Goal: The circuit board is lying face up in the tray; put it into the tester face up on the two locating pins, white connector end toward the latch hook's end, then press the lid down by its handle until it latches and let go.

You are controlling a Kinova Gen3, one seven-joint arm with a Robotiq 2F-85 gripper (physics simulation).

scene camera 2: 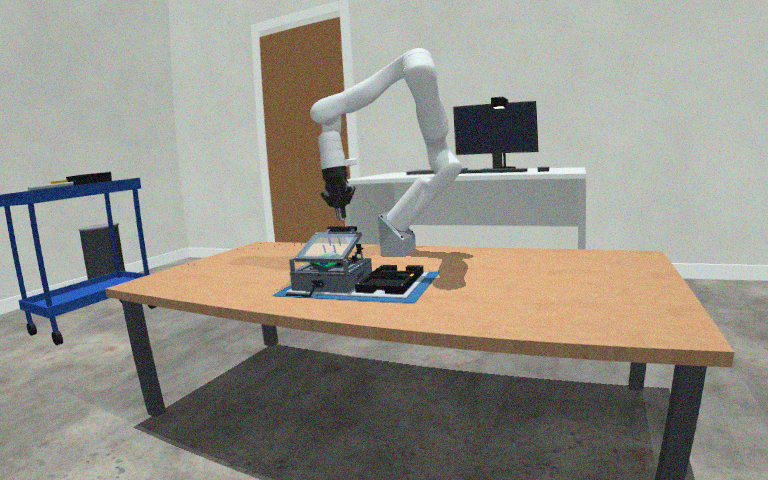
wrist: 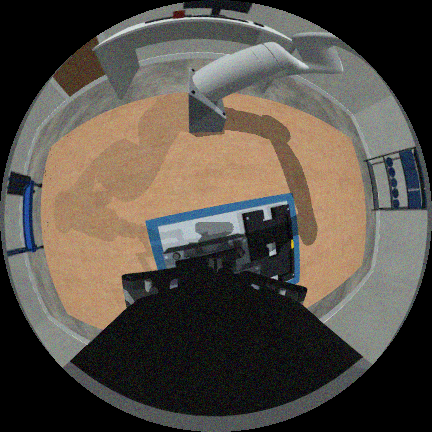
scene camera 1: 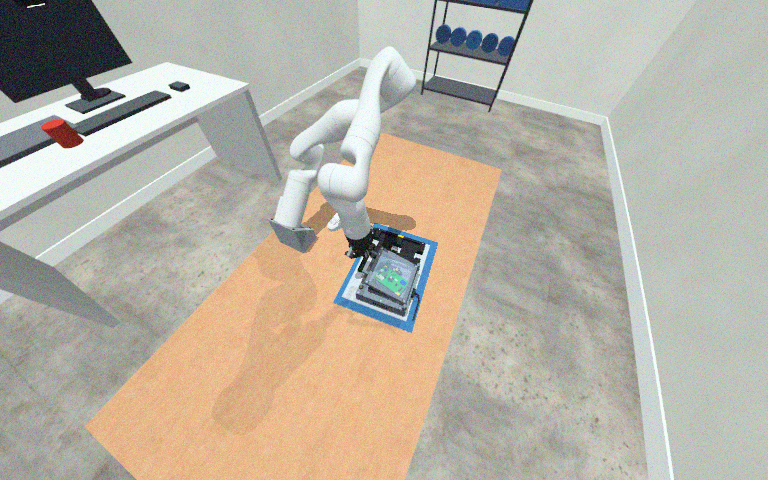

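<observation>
The green circuit board lies inside the grey tester, seen through its clear lid. The lid is tilted, its handle end raised. The dark lid handle is at the raised end. My gripper is shut and empty, and hangs just above the handle. The black tray beside the tester holds no board. The latch hook is too small to make out.
Tester and tray stand on a blue mat on the wooden table. The arm's base stands behind the mat. A white desk, blue cart and dark shelf unit stand off the table.
</observation>
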